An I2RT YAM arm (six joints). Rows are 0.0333 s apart.
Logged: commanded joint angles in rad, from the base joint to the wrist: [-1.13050, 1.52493, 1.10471, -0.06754, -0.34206, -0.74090]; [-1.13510, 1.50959, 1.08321, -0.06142, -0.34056, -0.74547]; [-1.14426, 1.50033, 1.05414, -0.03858, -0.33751, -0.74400]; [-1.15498, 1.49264, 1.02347, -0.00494, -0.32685, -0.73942]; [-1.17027, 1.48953, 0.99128, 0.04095, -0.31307, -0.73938]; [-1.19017, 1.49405, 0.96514, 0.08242, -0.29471, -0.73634]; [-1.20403, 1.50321, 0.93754, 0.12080, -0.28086, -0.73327]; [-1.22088, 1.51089, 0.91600, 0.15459, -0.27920, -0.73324]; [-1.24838, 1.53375, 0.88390, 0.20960, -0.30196, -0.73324]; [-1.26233, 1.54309, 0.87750, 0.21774, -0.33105, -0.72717]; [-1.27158, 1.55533, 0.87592, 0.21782, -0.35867, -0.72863]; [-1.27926, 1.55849, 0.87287, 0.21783, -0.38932, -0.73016]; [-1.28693, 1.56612, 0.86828, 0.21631, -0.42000, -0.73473]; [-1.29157, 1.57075, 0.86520, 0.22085, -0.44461, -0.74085]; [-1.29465, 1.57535, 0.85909, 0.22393, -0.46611, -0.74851]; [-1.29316, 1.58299, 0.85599, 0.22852, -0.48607, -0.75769]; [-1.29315, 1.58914, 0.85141, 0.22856, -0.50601, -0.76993]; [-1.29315, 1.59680, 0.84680, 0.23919, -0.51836, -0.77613]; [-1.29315, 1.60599, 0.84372, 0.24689, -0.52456, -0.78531]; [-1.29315, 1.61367, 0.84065, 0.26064, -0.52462, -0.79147]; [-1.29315, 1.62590, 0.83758, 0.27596, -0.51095, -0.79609]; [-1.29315, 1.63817, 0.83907, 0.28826, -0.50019, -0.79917]
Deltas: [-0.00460, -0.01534, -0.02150, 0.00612, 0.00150, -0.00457]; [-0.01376, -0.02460, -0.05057, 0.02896, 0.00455, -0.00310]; [-0.02448, -0.03229, -0.08124, 0.06260, 0.01521, 0.00148]; [-0.03977, -0.03540, -0.11343, 0.10849, 0.02899, 0.00152]; [-0.05967, -0.03088, -0.13957, 0.14996, 0.04735, 0.00456]; [-0.07353, -0.02172, -0.16717, 0.18834, 0.06120, 0.00763]; [-0.09038, -0.01404, -0.18871, 0.22213, 0.06286, 0.00766]; [-0.11788, 0.00882, -0.22081, 0.27714, 0.04010, 0.00766]; [-0.13183, 0.01816, -0.22721, 0.28528, 0.01101, 0.01373]; [-0.14108, 0.03040, -0.22879, 0.28536, -0.01661, 0.01227]; [-0.14876, 0.03356, -0.23184, 0.28537, -0.04726, 0.01074]; [-0.15643, 0.04119, -0.23643, 0.28385, -0.07794, 0.00617]; [-0.16107, 0.04582, -0.23951, 0.28839, -0.10255, 0.00005]; [-0.16415, 0.05042, -0.24562, 0.29147, -0.12405, -0.00761]; [-0.16266, 0.05806, -0.24872, 0.29606, -0.14401, -0.01679]; [-0.16265, 0.06421, -0.25330, 0.29610, -0.16395, -0.02903]; [-0.16265, 0.07187, -0.25791, 0.30673, -0.17630, -0.03523]; [-0.16265, 0.08106, -0.26099, 0.31443, -0.18250, -0.04441]; [-0.16265, 0.08874, -0.26406, 0.32818, -0.18256, -0.05057]; [-0.16265, 0.10097, -0.26713, 0.34350, -0.16889, -0.05519]; [-0.16265, 0.11324, -0.26564, 0.35580, -0.15813, -0.05827]
